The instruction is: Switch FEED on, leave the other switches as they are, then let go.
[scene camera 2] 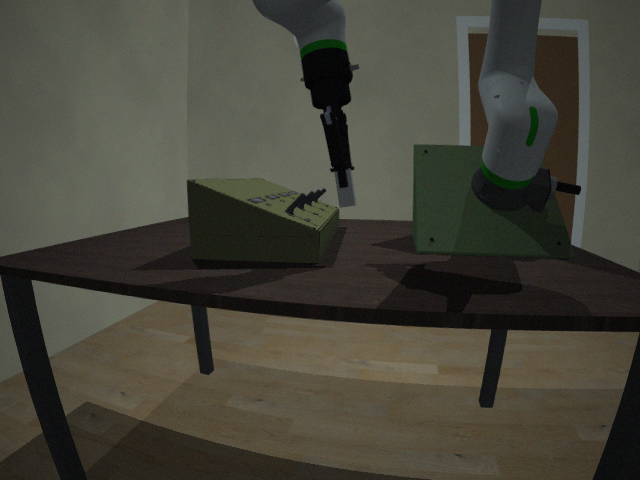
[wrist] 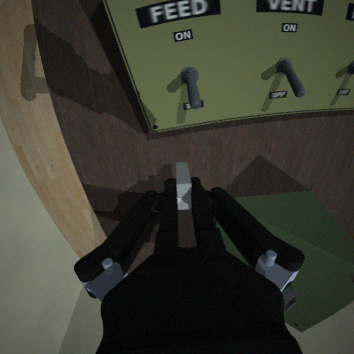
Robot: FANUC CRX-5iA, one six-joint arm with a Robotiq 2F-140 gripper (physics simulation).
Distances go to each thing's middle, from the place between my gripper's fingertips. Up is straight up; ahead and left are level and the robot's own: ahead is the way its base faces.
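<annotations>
Olive switch box (scene camera 2: 229,219): my gripper 23 cm short of it, 2 cm above it, 16 cm to the left of it.
</annotations>
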